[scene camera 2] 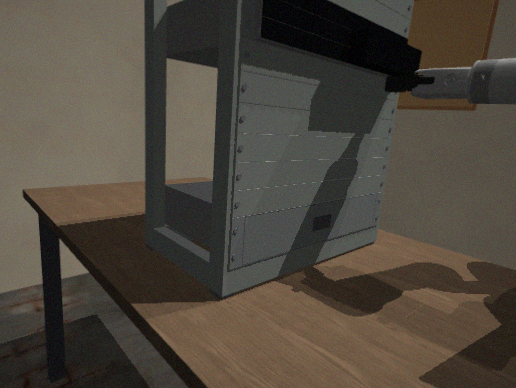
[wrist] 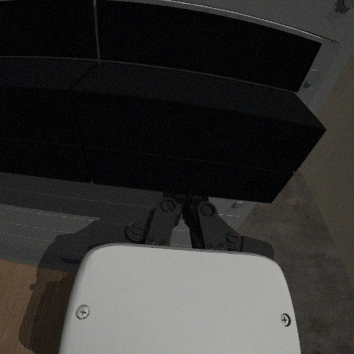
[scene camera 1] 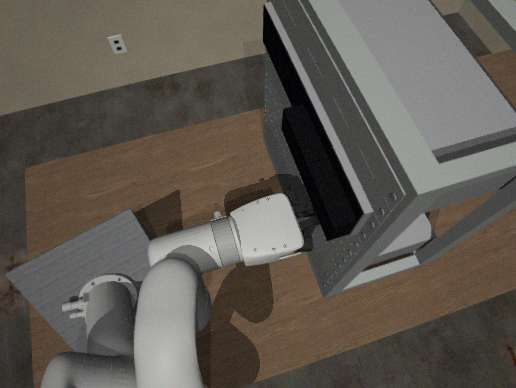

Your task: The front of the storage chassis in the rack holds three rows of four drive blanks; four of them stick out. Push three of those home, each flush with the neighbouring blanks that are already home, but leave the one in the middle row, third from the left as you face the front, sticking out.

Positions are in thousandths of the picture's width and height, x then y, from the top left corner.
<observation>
grey rack: scene camera 2 538, 524; wrist 312, 312; scene camera 1 726, 311
</observation>
